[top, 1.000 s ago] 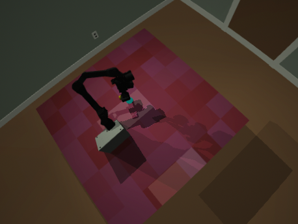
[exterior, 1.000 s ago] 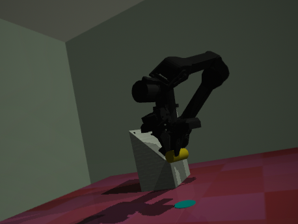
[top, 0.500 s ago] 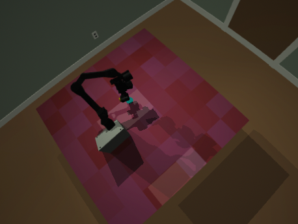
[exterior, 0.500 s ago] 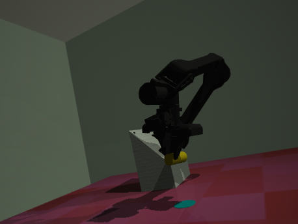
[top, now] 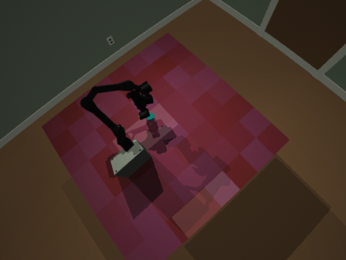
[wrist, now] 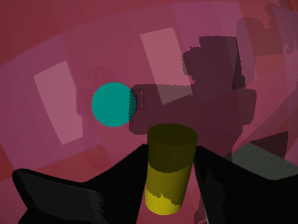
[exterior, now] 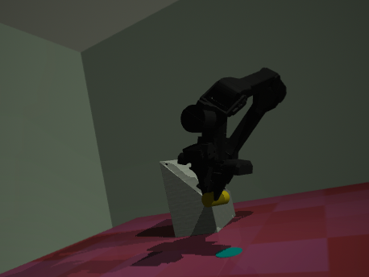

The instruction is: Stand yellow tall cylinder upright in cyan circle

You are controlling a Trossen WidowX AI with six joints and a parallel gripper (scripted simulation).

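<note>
The cyan circle lies 3 cm ahead of my gripper tip, 2 cm to the left of it and 12 cm below it. Also, from my gripper tip: yellow tall cylinder (2 cm behind, 1 cm to the left).
</note>
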